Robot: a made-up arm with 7 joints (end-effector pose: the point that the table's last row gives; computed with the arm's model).
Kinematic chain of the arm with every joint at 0, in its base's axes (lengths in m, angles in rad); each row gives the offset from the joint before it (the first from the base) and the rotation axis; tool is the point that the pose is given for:
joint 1: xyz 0 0 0.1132 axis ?
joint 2: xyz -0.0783 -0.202 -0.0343 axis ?
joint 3: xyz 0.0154 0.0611 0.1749 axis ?
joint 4: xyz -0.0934 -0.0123 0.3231 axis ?
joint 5: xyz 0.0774 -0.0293 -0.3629 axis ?
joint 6: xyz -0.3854 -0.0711 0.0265 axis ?
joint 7: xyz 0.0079 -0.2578 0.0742 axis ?
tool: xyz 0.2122 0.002 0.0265
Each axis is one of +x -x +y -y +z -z.
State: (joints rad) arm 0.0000 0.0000 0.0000 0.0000 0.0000 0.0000 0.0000
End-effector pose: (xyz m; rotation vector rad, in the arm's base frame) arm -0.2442 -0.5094 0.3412 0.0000 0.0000 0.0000
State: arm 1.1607 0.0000 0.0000 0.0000 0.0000 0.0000 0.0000
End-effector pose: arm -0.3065 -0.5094 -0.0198 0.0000 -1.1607 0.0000
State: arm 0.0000 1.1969 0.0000 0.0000 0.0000 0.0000 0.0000
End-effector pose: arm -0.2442 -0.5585 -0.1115 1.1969 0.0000 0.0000
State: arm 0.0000 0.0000 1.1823 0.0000 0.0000 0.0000 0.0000
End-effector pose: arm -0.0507 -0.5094 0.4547 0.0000 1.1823 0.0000
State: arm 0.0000 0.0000 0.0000 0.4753 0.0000 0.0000 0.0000
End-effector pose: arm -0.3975 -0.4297 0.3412 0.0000 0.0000 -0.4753
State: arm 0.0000 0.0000 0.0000 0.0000 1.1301 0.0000 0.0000
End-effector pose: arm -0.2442 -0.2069 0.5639 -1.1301 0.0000 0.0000
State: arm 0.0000 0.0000 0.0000 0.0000 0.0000 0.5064 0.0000
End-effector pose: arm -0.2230 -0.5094 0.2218 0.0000 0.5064 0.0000
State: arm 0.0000 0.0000 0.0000 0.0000 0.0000 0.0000 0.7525
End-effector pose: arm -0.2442 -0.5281 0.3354 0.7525 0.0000 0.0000
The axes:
joint 1: -y
joint 2: +x
joint 3: +y
joint 4: -z
joint 5: -x
joint 6: +y
joint 7: +x

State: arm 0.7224 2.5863 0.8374 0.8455 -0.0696 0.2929 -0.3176
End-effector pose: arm 0.0816 -0.3372 -0.4866 1.1364 0.6807 1.5105
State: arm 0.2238 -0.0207 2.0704 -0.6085 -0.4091 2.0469 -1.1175
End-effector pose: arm -0.3671 -0.5180 0.5680 -0.9661 -1.5249 -1.9298
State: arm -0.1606 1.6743 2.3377 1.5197 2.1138 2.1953 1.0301
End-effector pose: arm 0.3502 -0.2626 0.4341 -2.0339 0.0650 -0.5994
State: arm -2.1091 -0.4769 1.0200 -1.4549 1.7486 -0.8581 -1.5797
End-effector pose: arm 0.5291 -0.0451 -0.1132 0.2081 -0.3097 1.2033
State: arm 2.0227 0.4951 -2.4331 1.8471 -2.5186 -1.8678 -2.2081
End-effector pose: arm -0.6394 -0.0819 -0.0734 0.9101 0.2396 2.7818
